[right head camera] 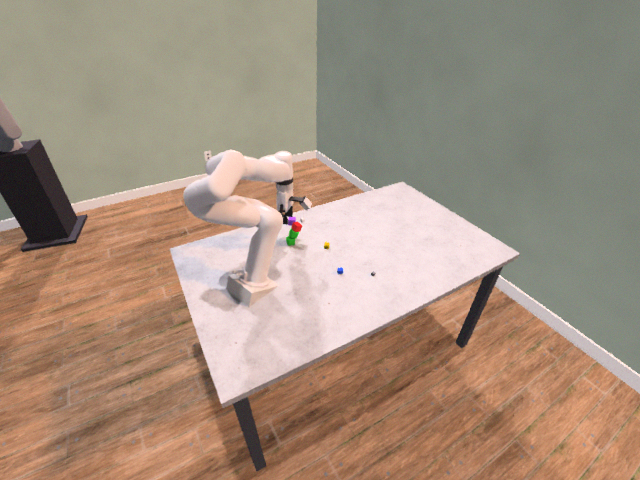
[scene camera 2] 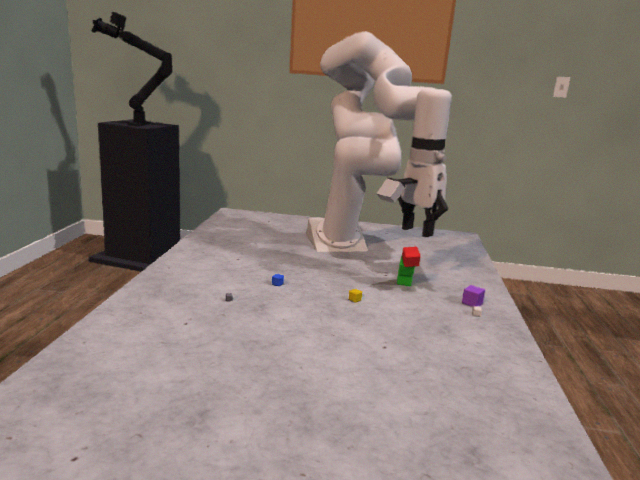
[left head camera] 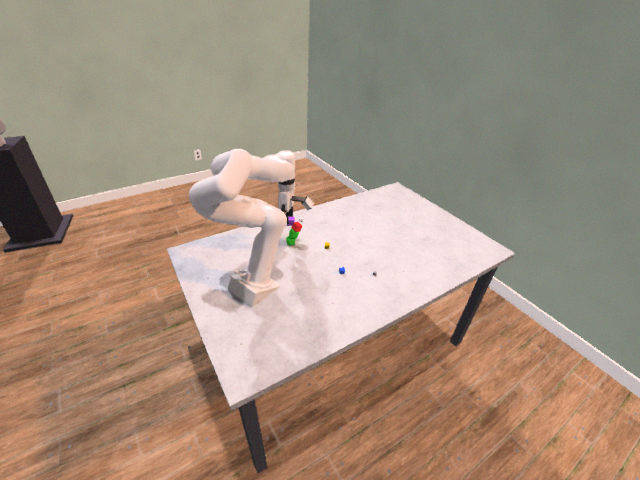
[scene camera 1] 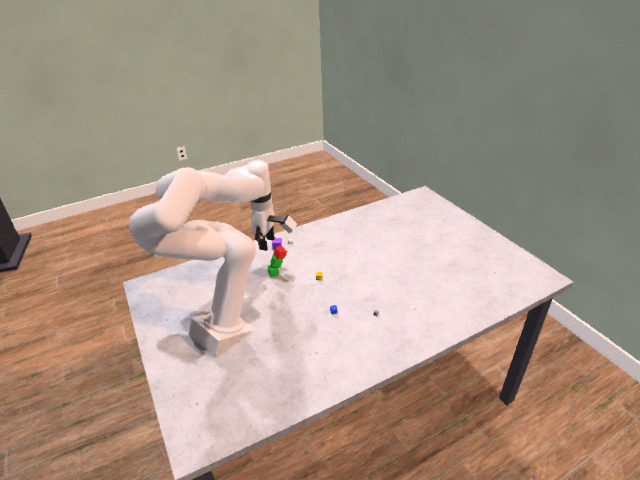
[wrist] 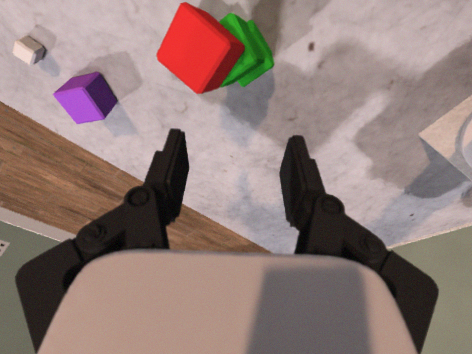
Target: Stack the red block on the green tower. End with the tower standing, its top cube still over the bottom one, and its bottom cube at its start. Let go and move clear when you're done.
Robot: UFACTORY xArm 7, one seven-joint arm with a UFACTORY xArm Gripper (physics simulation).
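Pixels of known places: gripper, between the fingertips: (right head camera: 287,220) (scene camera 2: 417,232) (left head camera: 287,219) (scene camera 1: 267,244) (wrist: 235,151); arm's base, origin of its link: (right head camera: 254,280) (scene camera 2: 337,233) (left head camera: 256,280) (scene camera 1: 223,323).
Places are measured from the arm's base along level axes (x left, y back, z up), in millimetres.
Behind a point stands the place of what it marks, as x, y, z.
The red block (left head camera: 296,226) {234, -244, 65} (right head camera: 296,226) {232, -246, 66} (scene camera 1: 280,252) {230, -249, 67} (scene camera 2: 410,256) {251, -272, 59} (wrist: 192,50) {249, -257, 67} rests on top of the green tower (left head camera: 291,241) {219, -214, -6} (right head camera: 291,241) {219, -215, -6} (scene camera 1: 273,270) {219, -213, -1} (scene camera 2: 405,280) {241, -232, -17} (wrist: 257,55), which is two green cubes high. The cubes are stepped sideways, and the red block sits off-centre and looks slightly tilted in the head camera views. Whether it is steady cannot be told. My gripper (scene camera 1: 266,242) {251, -206, 98} (scene camera 2: 418,230) {251, -206, 98} (wrist: 235,151) {251, -206, 98} is open and empty, apart from the tower. In scene camera 2, its fingertips are above and behind the red block.
A purple cube (scene camera 1: 277,242) {384, -265, 5} (scene camera 2: 473,296) {400, -284, -5} (wrist: 82,102) {391, -266, 6} and a small white block (scene camera 2: 477,311) {413, -333, -18} (wrist: 27,50) {405, -323, -13} lie near the table's edge. A yellow cube (scene camera 2: 355,295) {157, -386, -14}, a blue cube (scene camera 2: 277,280) {-30, -381, -16} and a small dark grey cube (scene camera 2: 229,297) {-87, -506, -21} lie on the tower's other side.
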